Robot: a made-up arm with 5 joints.
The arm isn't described. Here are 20 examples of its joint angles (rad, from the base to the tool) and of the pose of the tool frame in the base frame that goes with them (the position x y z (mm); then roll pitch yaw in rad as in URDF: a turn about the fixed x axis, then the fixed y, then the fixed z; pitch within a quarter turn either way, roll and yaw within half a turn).
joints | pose
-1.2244 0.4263 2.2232 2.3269 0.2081 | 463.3 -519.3 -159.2 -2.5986 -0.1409 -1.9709
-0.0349 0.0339 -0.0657 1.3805 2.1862 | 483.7 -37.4 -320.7 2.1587 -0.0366 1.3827
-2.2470 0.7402 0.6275 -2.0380 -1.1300 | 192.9 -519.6 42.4 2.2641 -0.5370 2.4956
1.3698 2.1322 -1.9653 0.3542 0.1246 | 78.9 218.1 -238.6 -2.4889 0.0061 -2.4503
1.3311 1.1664 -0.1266 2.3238 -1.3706 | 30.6 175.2 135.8 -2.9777 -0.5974 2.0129
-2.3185 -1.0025 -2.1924 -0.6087 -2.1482 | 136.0 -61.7 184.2 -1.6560 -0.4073 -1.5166
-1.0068 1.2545 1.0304 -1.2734 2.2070 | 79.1 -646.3 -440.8 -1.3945 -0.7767 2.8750
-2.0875 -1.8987 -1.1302 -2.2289 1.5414 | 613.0 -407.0 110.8 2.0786 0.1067 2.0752
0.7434 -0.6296 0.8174 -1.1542 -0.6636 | -149.1 571.8 -32.5 -1.0672 0.2033 -0.7452
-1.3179 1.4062 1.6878 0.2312 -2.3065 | 28.7 -436.5 134.9 0.8208 -0.2597 1.1622
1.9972 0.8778 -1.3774 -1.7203 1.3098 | -600.0 316.9 116.9 -1.5222 -0.1311 0.8539
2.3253 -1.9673 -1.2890 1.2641 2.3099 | -292.1 531.2 602.6 -0.1936 -0.6766 0.3659
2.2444 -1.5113 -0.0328 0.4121 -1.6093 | -76.6 160.3 356.7 0.0955 -1.0821 1.4263
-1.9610 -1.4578 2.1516 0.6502 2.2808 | 201.3 -547.5 218.3 -1.1261 -0.6812 -2.1315
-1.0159 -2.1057 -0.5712 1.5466 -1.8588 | -140.9 -331.9 -250.4 -0.7834 1.0571 0.3997
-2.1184 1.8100 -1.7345 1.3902 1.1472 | -99.1 204.3 175.4 1.7321 -0.1665 3.1050
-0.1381 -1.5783 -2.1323 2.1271 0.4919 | 24.6 -476.6 -652.7 1.9143 -0.6186 -0.4796
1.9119 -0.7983 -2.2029 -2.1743 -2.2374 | 327.4 162.8 -36.0 0.1206 -0.4979 -3.0174
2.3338 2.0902 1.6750 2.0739 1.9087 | -26.0 -217.1 -170.9 2.7247 0.0756 0.0531
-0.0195 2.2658 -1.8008 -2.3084 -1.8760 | -424.1 -26.2 -420.0 -0.4712 0.0584 0.1687
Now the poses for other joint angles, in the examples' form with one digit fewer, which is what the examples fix.
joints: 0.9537 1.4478 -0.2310 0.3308 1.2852
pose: -113 53 -320 3.056 -0.938 -1.499
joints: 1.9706 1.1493 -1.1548 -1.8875 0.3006
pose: -547 246 88 -2.418 0.105 0.837
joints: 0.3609 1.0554 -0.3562 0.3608 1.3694
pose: -18 -188 -276 1.879 -1.209 0.002
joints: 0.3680 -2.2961 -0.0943 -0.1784 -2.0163
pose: -57 248 -73 0.868 0.834 2.998
